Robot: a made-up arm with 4 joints.
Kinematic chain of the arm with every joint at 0, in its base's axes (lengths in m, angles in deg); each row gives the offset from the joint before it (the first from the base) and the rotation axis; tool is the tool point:
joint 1: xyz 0 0 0.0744 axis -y
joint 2: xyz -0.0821 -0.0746 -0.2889 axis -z
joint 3: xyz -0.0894 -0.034 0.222 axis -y
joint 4: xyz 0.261 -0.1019 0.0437 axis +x
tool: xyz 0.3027 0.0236 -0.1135
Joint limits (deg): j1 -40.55..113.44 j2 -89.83..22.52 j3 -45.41..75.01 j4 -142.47..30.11
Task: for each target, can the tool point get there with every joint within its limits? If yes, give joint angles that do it. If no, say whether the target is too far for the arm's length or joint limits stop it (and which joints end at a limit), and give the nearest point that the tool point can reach.
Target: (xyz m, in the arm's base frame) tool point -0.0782 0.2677 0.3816
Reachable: yes | joints 68.85 -75.74 25.77 -82.85
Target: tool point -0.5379 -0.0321 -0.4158
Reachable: no: joint limits stop it (at a limit: joint 2, joint 3, joint 4) | nearest point -0.4101 -0.2587 -0.2994 | short by 0.285 m
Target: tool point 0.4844 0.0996 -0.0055
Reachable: yes | joints 48.83 -47.75 -30.76 -11.39
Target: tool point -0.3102 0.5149 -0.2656
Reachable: no: joint limits stop it (at a limit: joint 1, joint 2) | nearest point -0.2301 0.3261 -0.1904 | short by 0.218 m
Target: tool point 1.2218 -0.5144 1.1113
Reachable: no: too far | nearest point 0.4136 -0.2600 0.4254 | short by 1.090 m
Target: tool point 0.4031 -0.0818 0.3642
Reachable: yes | joints 65.35 -27.51 -26.98 -123.46
